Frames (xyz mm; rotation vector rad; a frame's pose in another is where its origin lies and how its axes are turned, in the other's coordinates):
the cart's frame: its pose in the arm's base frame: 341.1 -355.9 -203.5 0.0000 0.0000 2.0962
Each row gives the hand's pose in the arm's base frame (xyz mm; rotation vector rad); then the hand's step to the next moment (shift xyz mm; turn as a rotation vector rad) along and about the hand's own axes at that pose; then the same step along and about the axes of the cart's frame.
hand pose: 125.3 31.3 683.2 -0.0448 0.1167 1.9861
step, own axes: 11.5 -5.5 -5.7 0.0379 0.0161 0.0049
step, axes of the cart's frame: 10.3 -6.3 -7.0 0.0397 0.0117 0.0026
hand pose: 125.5 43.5 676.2 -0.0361 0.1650 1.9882
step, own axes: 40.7 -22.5 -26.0 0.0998 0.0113 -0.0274
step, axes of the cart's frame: 35.5 -23.4 -32.1 0.0976 0.0044 -0.0361
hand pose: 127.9 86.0 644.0 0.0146 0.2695 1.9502
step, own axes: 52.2 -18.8 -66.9 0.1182 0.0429 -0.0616
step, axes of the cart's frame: 42.8 -10.7 -74.9 0.1172 0.0399 -0.0653
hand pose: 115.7 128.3 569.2 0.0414 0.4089 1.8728
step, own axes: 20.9 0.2 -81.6 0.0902 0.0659 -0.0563
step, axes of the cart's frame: 11.4 23.4 -80.1 0.0956 0.0643 -0.0487
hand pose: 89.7 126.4 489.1 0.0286 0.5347 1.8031
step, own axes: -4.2 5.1 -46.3 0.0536 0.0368 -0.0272
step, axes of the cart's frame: -9.5 24.9 -38.5 0.0571 0.0335 -0.0242
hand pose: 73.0 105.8 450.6 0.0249 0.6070 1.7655
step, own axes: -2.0 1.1 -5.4 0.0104 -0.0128 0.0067
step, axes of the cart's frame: -2.4 3.9 -3.6 0.0068 -0.0163 -0.0025
